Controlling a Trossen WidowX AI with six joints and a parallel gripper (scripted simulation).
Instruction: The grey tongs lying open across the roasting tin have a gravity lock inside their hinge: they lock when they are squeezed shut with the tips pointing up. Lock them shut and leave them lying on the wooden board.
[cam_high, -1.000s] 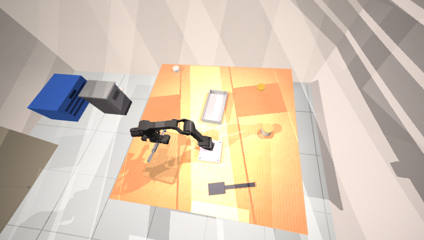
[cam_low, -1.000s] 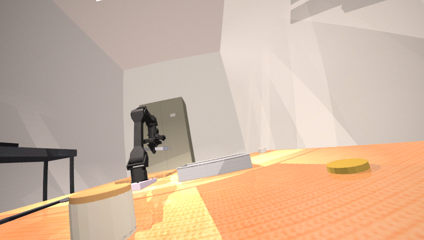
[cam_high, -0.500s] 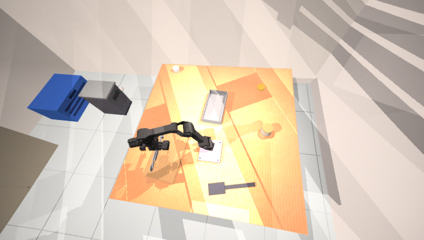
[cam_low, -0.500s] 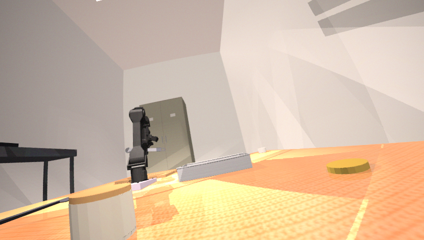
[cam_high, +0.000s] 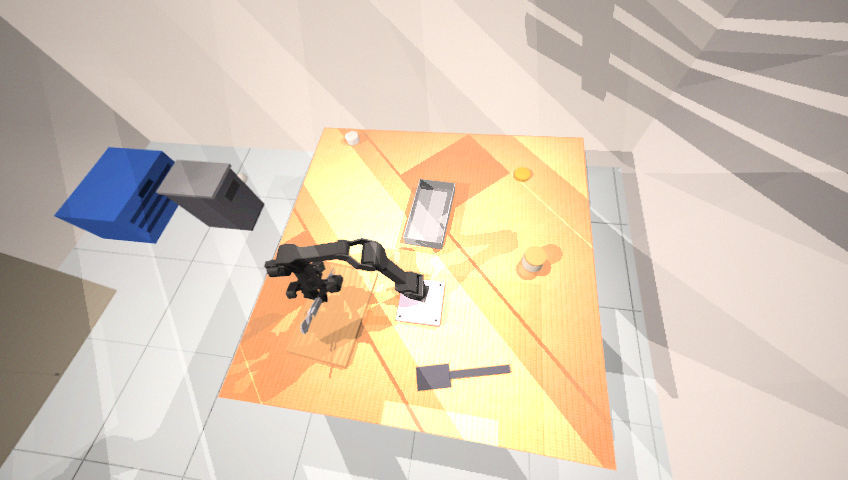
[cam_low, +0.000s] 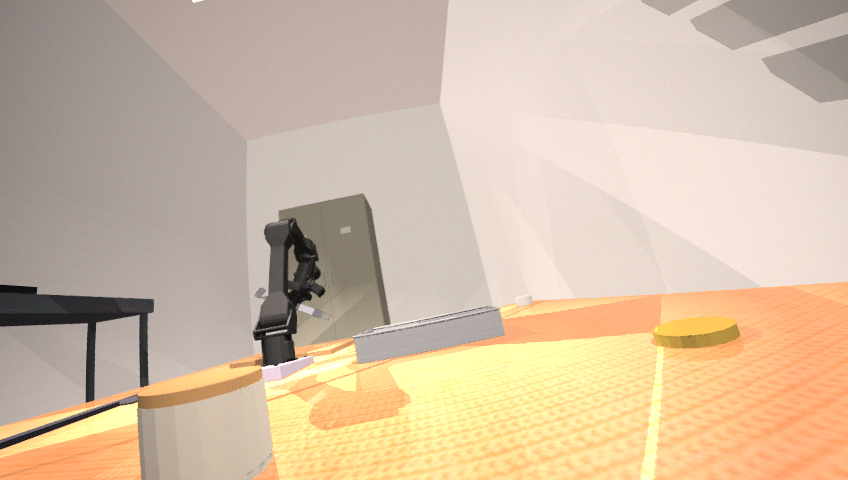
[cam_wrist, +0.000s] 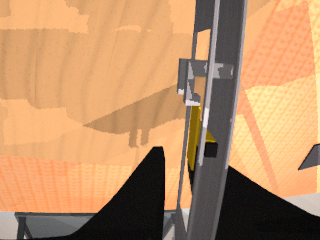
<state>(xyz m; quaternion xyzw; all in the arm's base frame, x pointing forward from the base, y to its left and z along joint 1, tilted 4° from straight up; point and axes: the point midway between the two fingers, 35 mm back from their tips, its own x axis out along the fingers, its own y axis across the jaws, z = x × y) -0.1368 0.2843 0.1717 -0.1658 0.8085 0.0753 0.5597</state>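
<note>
The wooden board is 2 cm to the left of my gripper tip and 13 cm below it. Round my gripper tip: grey roasting tin: 50 cm ahead, 23 cm to the right, 11 cm below; dark spatula: 9 cm behind, 49 cm to the right, 14 cm below; lidded white pot: 39 cm ahead, 68 cm to the right, 11 cm below.
</note>
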